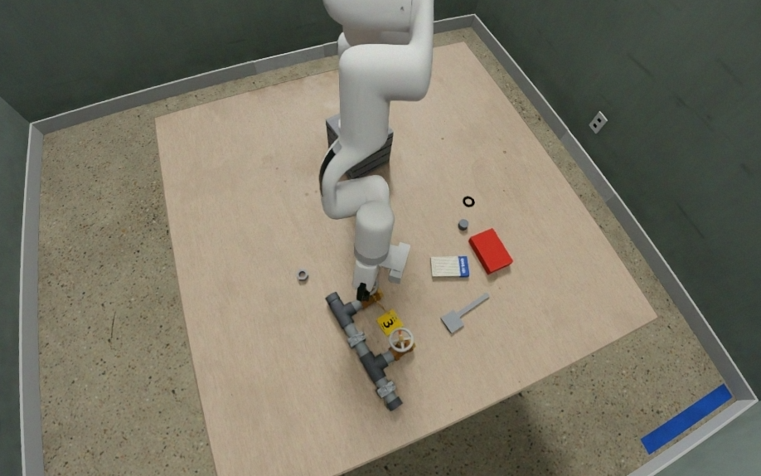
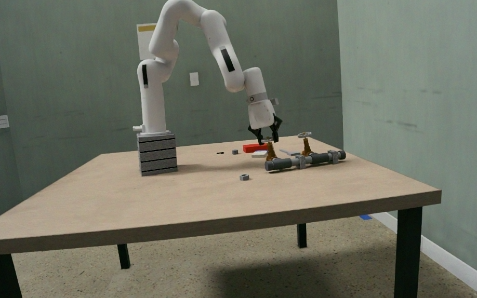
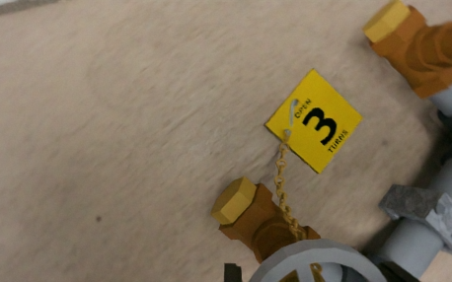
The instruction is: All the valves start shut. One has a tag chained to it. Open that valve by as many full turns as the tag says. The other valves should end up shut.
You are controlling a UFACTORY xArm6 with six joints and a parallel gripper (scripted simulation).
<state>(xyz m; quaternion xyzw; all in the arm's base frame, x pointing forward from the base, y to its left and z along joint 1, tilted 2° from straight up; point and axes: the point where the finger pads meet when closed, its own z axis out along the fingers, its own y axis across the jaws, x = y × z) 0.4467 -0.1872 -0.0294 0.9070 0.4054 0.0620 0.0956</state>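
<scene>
Right now the yellow tag is 90 mm ahead of my hand, 40 mm to the left of it and 110 mm below it. Also, from my hand: grey scraper: 160 mm ahead, 220 mm to the left, 110 mm below; white card: 30 mm ahead, 260 mm to the left, 100 mm below; red block: 40 mm ahead, 390 mm to the left, 100 mm below.
</scene>
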